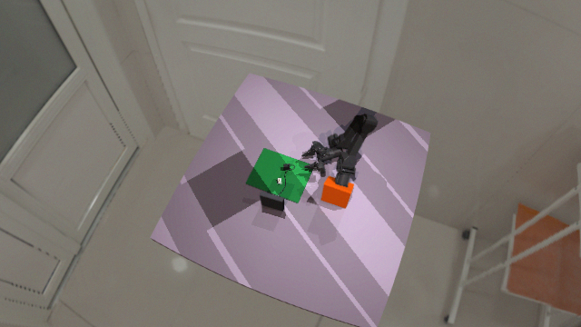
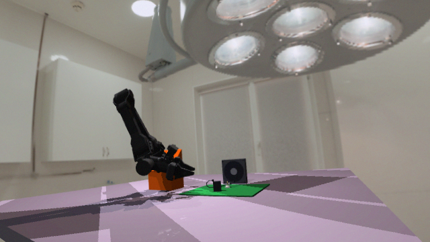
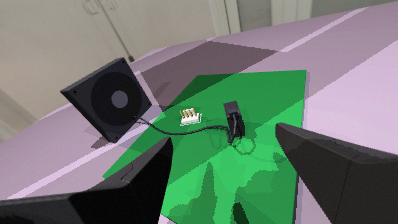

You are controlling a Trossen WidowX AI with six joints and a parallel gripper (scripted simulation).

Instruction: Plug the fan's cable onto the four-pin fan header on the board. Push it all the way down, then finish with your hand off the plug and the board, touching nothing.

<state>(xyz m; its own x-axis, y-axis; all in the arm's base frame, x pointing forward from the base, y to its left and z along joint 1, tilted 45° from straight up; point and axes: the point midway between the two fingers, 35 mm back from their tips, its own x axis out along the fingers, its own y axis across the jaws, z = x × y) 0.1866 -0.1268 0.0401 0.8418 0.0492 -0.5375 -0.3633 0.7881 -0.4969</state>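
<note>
Right now my gripper tip is 90 mm short of the fan plug, 20 mm to the right of it and 60 mm above it. The rest, counted from my gripper tip: black fan (100 mm ahead, 240 mm to the left, 30 mm below); then green board (110 mm ahead, 60 mm to the left, 100 mm below); then white four-pin header (100 mm ahead, 100 mm to the left, 90 mm below).
</note>
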